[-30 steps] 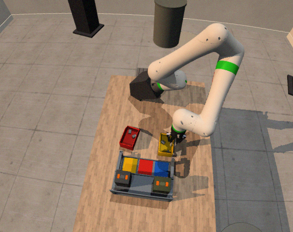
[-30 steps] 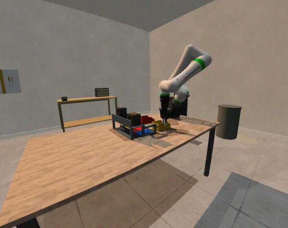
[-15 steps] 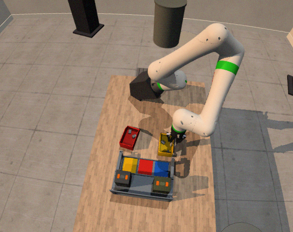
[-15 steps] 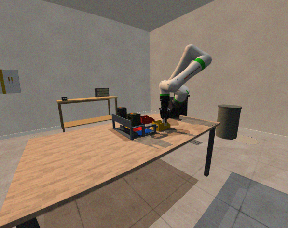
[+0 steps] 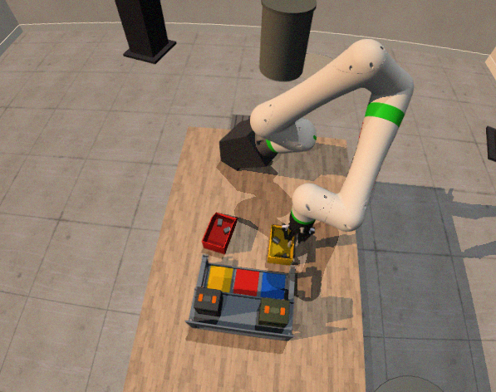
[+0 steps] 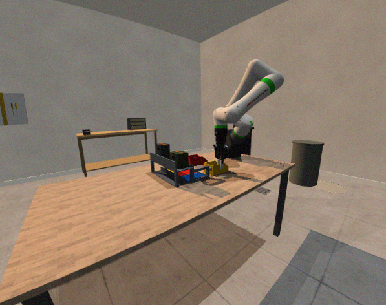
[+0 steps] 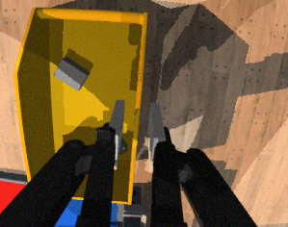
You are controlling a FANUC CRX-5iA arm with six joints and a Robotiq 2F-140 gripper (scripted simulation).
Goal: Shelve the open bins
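Now: the yellow bin 50 mm to the right of my hand, 40 mm below it and 10 mm ahead of it. From my hand the other things lie so: blue-marked place (230 mm ahead, 70 mm below); red bin (310 mm to the right, 70 mm ahead, 40 mm below); red mark (260 mm ahead, 110 mm to the right, 70 mm below).
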